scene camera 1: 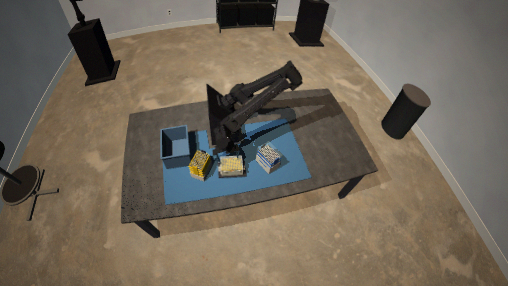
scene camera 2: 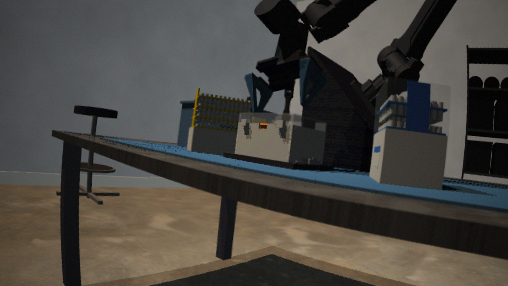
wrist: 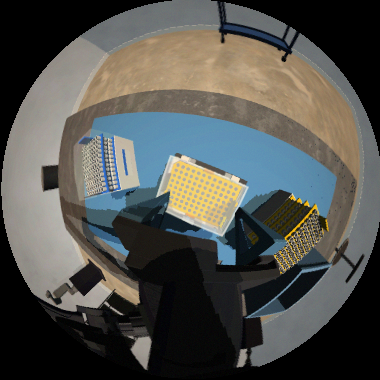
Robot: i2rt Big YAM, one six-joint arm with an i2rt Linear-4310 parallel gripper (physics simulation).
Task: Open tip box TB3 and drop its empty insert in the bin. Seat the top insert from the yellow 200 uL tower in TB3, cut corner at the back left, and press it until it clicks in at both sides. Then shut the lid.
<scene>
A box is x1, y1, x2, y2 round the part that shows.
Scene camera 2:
my gripper: [245, 37, 326, 112]
blue-and-white tip tower: [369, 76, 450, 189]
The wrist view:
my gripper: [111, 191, 285, 363]
blue-and-white tip tower: [73, 128, 139, 199]
</scene>
